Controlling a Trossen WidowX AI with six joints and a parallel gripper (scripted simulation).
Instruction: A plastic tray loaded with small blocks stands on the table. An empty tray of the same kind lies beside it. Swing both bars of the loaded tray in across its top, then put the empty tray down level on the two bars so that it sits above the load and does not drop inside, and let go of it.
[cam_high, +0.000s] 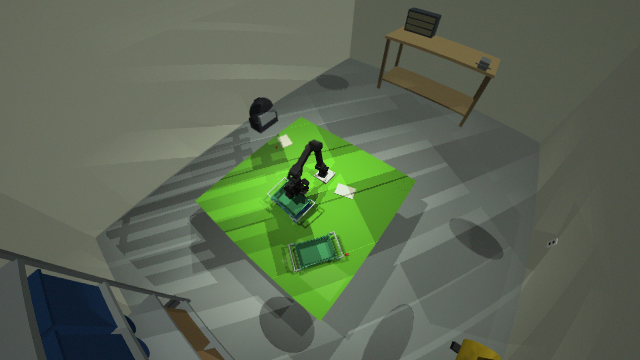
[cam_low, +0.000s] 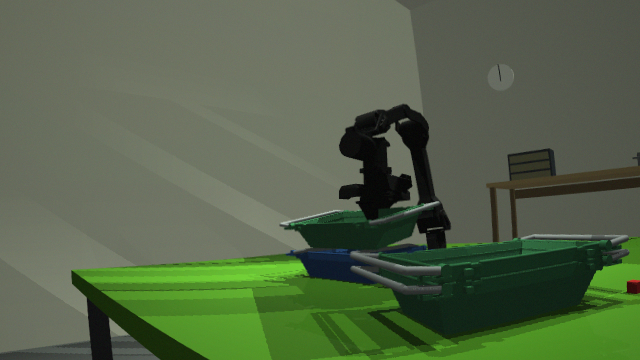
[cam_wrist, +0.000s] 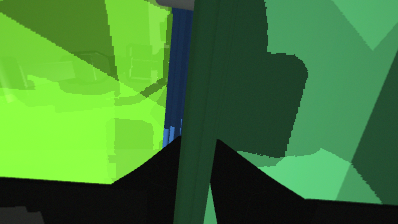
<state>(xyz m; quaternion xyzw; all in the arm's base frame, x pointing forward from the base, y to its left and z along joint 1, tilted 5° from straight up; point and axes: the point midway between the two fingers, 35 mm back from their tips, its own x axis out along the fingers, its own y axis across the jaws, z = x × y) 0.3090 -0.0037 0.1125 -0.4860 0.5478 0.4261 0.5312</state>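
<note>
Right now the green plastic tray is 7 cm ahead of my gripper tip, 2 cm above it and 1 cm to the right of it. Also, from my gripper tip: small red block 51 cm to the left, 15 cm ahead, 9 cm below.
</note>
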